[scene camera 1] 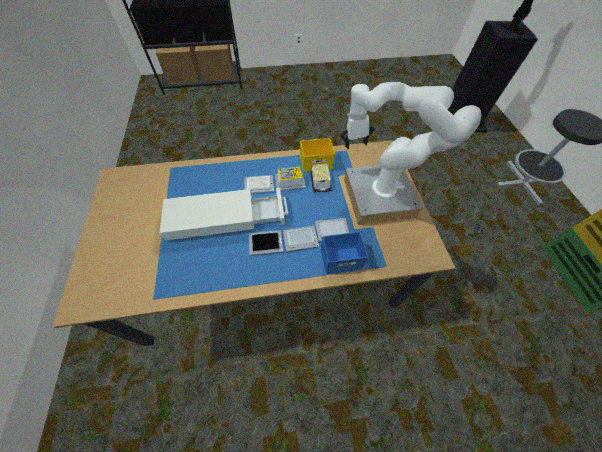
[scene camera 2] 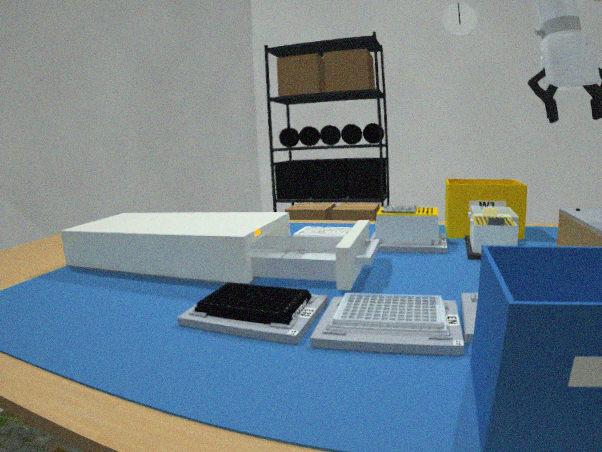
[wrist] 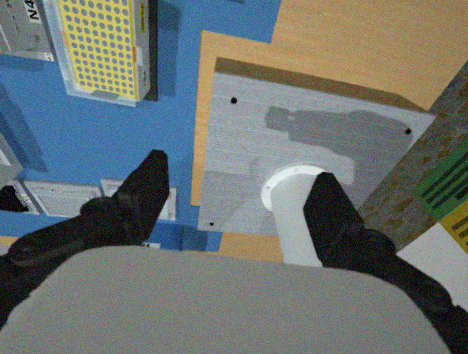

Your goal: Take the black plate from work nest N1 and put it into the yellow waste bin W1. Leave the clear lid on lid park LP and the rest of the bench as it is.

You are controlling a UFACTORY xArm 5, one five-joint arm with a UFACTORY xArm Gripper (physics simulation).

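Frame: origin at the arm's base, x ahead, y left, z up, level; centimetres.
Where they show: gripper, fingertip midpoint: (scene camera 1: 356, 145) (scene camera 2: 576, 120) (wrist: 240, 181); arm's base at its link origin: (scene camera 1: 384, 188) (wrist: 295, 189).
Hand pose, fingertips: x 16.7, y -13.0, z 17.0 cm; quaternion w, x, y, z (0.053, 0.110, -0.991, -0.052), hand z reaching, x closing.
Observation:
Things, the pixels of their top centre, and the offset from my fingertips. "spot": a spot on its surface instead.
- black plate at its top centre: (scene camera 2: 252, 296) (scene camera 1: 265, 240) dx +44.4, dy +42.6, dz -23.0 cm
- grey work nest N1 at its top centre: (scene camera 2: 253, 303) (scene camera 1: 265, 241) dx +44.4, dy +42.6, dz -24.0 cm
- yellow bin W1 at its top centre: (scene camera 2: 483, 181) (scene camera 1: 317, 147) dx +18.6, dy -13.8, dz -13.6 cm
- flat pale nest at a spot on its surface: (scene camera 1: 331, 228) spot: dx +11.5, dy +34.5, dz -23.6 cm
- clear plate at its top centre: (scene camera 2: 390, 307) (wrist: 67, 207) (scene camera 1: 300, 236) dx +27.2, dy +39.9, dz -23.0 cm
- blue bin at its top centre: (scene camera 1: 344, 246) dx +7.3, dy +50.1, dz -13.6 cm
The black plate (scene camera 1: 266, 242) (scene camera 2: 254, 302) lies flat in the grey work nest N1 (scene camera 1: 266, 253) (scene camera 2: 225, 327), and part of it shows at the left edge of the wrist view (wrist: 11, 199). The yellow bin W1 (scene camera 1: 306, 162) (scene camera 2: 457, 210) stands at the back of the blue mat. My gripper (scene camera 1: 357, 145) (scene camera 2: 574, 120) (wrist: 240, 181) is open and empty, high above the bench, right of the bin in both scene views and far from the plate. A flat pale nest (scene camera 1: 331, 228) stands behind the blue bin; I cannot read its label or tell whether it bears the clear lid.
A clear plate (scene camera 1: 300, 238) (scene camera 2: 389, 310) sits in nest N3, beside N1. A white unit (scene camera 1: 207, 212) (scene camera 2: 165, 247) with an open drawer stands behind N1. A blue bin (scene camera 1: 345, 262) (scene camera 2: 540, 340) stands at the front right. Yellow-topped boxes (scene camera 1: 290, 175) (scene camera 1: 321, 175) stand near W1.

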